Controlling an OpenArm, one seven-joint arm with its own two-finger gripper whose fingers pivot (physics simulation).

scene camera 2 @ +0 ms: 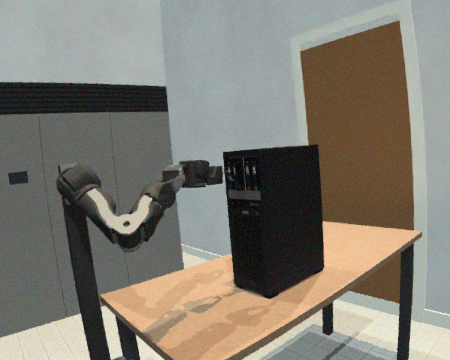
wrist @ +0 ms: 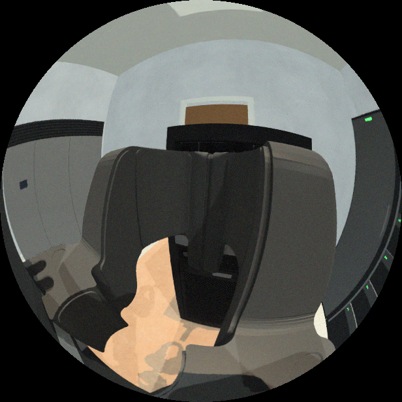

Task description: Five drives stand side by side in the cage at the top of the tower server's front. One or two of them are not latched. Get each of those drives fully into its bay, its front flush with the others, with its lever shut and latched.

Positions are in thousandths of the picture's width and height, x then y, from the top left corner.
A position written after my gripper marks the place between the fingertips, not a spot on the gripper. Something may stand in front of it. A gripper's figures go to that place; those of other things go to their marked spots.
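Labels:
My gripper (wrist: 529, 531) is 0.06 m from the lens. As for a black tower server (wrist: 506, 740), that server stands 0.28 m from the lens.

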